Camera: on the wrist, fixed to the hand. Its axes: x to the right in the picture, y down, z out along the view.
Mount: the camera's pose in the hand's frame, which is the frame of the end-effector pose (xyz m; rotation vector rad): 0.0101 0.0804 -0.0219 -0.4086 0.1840 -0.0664
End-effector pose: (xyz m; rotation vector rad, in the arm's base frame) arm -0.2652 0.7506 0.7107 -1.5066 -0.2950 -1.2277
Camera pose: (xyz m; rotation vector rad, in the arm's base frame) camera -0.2132 0.6996 0.6689 -1.7215 0.0333 -1.5344
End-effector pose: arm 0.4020 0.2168 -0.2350 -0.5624 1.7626 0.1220
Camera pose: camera 0.3462 0.2761 -0.2555 -0.9512 1.9058 0.4008
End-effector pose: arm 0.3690 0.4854 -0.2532 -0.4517 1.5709 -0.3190
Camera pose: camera 0.3399 0.5498 -0.2985 -0.8103 1.8096 -0.0881
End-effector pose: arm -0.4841 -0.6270 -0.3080 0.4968 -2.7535 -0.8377
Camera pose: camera -0.5072 -0.5790 -0.2431 0.5518 -2.3252 -1.2621
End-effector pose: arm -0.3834 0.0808 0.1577 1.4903 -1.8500 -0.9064
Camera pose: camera -0.4145 0.0791 0.2356 1.3331 -1.3904 -1.0651
